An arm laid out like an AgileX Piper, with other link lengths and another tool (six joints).
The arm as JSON. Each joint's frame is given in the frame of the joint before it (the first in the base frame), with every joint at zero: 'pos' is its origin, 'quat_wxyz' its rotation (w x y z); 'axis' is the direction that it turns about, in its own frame. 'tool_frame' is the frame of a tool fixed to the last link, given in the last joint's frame.
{
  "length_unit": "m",
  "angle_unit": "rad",
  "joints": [
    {
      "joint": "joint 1",
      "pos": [
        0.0,
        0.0,
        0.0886
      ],
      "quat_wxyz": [
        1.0,
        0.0,
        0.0,
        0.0
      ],
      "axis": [
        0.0,
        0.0,
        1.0
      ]
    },
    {
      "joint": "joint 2",
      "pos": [
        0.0,
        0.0,
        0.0
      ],
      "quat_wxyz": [
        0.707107,
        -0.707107,
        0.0,
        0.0
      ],
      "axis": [
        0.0,
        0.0,
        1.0
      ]
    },
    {
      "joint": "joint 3",
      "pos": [
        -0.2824,
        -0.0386,
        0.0
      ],
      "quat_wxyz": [
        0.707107,
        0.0,
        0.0,
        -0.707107
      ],
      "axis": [
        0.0,
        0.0,
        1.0
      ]
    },
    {
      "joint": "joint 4",
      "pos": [
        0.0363,
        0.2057,
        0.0
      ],
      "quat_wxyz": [
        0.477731,
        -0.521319,
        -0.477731,
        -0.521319
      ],
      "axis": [
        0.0,
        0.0,
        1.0
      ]
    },
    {
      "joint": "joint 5",
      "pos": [
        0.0,
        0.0,
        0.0
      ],
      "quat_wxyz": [
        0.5,
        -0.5,
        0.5,
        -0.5
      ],
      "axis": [
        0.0,
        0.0,
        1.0
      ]
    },
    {
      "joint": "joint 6",
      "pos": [
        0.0,
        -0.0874,
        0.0
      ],
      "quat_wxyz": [
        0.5,
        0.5,
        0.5,
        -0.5
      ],
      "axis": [
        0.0,
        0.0,
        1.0
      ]
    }
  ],
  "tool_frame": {
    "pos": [
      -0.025,
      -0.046,
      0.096
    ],
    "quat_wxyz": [
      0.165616,
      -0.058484,
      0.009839,
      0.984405
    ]
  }
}
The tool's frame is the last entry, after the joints.
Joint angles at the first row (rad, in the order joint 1, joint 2, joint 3, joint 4, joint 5, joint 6):
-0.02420, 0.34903, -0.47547, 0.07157, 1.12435, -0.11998
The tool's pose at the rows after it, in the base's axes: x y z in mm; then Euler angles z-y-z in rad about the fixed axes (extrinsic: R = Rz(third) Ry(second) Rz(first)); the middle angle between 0 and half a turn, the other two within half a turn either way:
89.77, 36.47, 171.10, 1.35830, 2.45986, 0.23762
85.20, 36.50, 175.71, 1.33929, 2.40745, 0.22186
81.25, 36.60, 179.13, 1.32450, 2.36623, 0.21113
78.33, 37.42, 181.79, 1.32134, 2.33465, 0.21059
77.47, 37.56, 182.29, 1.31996, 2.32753, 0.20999
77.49, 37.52, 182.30, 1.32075, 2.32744, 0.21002
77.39, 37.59, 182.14, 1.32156, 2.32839, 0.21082
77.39, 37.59, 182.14, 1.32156, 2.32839, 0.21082
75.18, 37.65, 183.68, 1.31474, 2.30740, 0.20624
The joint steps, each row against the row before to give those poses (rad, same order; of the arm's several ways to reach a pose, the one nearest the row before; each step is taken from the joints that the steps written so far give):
-0.00003, -0.05469, 0.00256, -0.01033, 0.00000, 0.01447
0.00004, -0.05427, 0.00036, -0.00003, -0.00002, 0.00182
0.00002, -0.04340, 0.00000, -0.00002, 0.00096, 0.00003
-0.00006, -0.03127, 0.00001, 0.00531, 0.00000, 0.00033
-0.00002, -0.00813, -0.00004, 0.00077, 0.00102, -0.00001
0.00006, 0.00001, 0.00003, -0.00005, -0.00005, 0.00083
0.00003, 0.00000, 0.00000, 0.00040, 0.00107, 0.00002
0.00000, 0.00000, 0.00000, 0.00000, 0.00000, 0.00000
0.00000, -0.02254, -0.00001, -0.00001, 0.00097, 0.00001

